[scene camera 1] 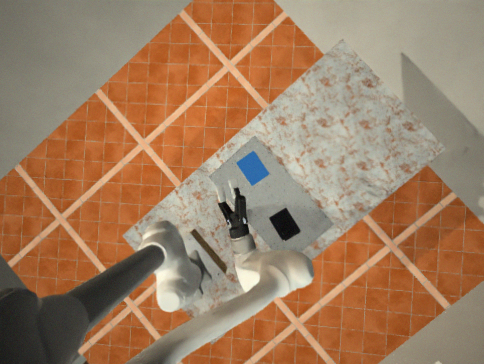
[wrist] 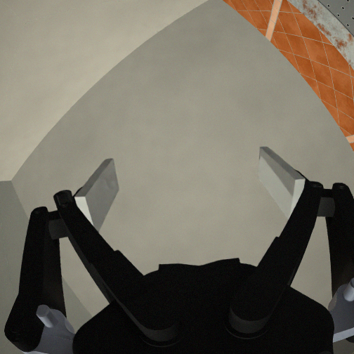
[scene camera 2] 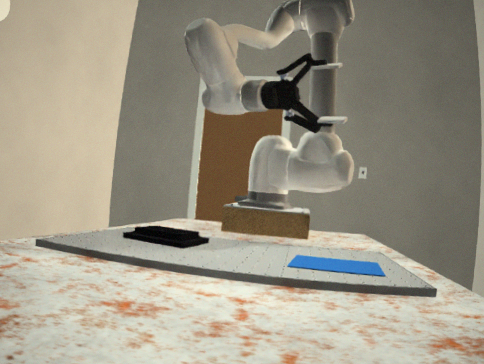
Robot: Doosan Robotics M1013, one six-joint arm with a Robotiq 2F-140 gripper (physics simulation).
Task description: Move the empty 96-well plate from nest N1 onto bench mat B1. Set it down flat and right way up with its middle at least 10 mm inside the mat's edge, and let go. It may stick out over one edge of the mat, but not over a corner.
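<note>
A blue bench mat B1 appears in the pictures, and so does the gripper, which scene camera 1 and the wrist view show too.
</note>
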